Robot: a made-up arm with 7 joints. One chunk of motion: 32 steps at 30 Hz.
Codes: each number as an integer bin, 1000 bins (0 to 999) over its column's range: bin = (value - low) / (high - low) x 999, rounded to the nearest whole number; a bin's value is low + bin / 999 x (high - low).
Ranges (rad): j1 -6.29..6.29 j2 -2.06..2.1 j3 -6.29..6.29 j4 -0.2..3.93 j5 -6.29..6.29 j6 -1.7..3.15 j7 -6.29..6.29
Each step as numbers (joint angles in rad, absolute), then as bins.
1 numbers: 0.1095 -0.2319 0.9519 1.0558 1.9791 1.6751 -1.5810
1 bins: 508 439 575 304 657 695 374
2 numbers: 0.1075 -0.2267 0.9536 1.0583 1.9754 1.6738 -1.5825
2 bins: 508 440 575 304 656 695 374
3 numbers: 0.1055 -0.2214 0.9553 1.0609 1.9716 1.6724 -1.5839
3 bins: 508 442 575 305 656 695 374
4 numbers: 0.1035 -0.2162 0.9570 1.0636 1.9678 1.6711 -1.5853
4 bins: 508 443 575 306 656 694 374
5 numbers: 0.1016 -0.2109 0.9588 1.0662 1.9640 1.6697 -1.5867
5 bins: 508 444 576 306 655 694 373
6 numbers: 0.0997 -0.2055 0.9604 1.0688 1.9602 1.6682 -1.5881
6 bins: 507 445 576 307 655 694 373
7 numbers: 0.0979 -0.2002 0.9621 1.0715 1.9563 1.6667 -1.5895
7 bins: 507 447 576 308 655 693 373
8 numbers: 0.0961 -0.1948 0.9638 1.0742 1.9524 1.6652 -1.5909
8 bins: 507 448 576 308 655 693 373
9 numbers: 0.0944 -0.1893 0.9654 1.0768 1.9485 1.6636 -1.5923
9 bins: 507 449 576 309 654 693 373
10 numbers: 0.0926 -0.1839 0.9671 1.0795 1.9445 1.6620 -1.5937
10 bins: 507 451 576 309 654 693 373
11 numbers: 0.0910 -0.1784 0.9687 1.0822 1.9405 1.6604 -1.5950
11 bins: 507 452 576 310 654 692 373
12 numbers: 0.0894 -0.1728 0.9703 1.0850 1.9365 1.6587 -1.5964
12 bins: 507 453 577 311 653 692 373
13 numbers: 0.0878 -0.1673 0.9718 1.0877 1.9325 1.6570 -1.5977
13 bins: 506 455 577 311 653 691 373
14 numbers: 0.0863 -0.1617 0.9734 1.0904 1.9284 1.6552 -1.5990
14 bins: 506 456 577 312 653 691 373
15 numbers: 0.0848 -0.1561 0.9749 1.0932 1.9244 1.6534 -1.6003
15 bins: 506 457 577 313 652 691 372
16 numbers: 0.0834 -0.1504 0.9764 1.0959 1.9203 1.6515 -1.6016
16 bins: 506 459 577 313 652 690 372
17 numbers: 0.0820 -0.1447 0.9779 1.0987 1.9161 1.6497 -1.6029
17 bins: 506 460 577 314 652 690 372
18 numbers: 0.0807 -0.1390 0.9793 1.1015 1.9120 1.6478 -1.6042
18 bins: 506 461 577 315 651 690 372
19 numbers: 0.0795 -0.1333 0.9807 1.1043 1.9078 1.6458 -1.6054
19 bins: 506 463 577 315 651 689 372
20 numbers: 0.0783 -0.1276 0.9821 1.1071 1.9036 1.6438 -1.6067
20 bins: 506 464 577 316 651 689 372
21 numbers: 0.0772 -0.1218 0.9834 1.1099 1.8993 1.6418 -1.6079
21 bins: 506 465 578 317 650 688 372
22 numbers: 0.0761 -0.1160 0.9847 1.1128 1.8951 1.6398 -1.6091
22 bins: 506 467 578 318 650 688 372
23 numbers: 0.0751 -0.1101 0.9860 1.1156 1.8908 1.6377 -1.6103
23 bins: 505 468 578 318 650 687 372
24 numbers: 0.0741 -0.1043 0.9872 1.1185 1.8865 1.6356 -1.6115
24 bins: 505 470 578 319 649 687 372
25 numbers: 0.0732 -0.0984 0.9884 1.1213 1.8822 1.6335 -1.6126
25 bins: 505 471 578 320 649 687 371
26 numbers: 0.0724 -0.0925 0.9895 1.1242 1.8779 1.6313 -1.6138
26 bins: 505 472 578 320 649 686 371
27 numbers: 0.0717 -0.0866 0.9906 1.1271 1.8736 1.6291 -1.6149
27 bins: 505 474 578 321 648 686 371
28 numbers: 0.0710 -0.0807 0.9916 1.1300 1.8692 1.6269 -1.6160
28 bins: 505 475 578 322 648 685 371
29 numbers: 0.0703 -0.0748 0.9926 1.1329 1.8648 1.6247 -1.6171
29 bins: 505 477 578 322 648 685 371
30 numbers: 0.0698 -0.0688 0.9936 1.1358 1.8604 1.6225 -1.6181
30 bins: 505 478 578 323 647 684 371
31 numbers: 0.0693 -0.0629 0.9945 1.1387 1.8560 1.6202 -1.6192
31 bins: 505 480 578 324 647 684 371
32 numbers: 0.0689 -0.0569 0.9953 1.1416 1.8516 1.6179 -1.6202
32 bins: 505 481 579 325 647 683 371
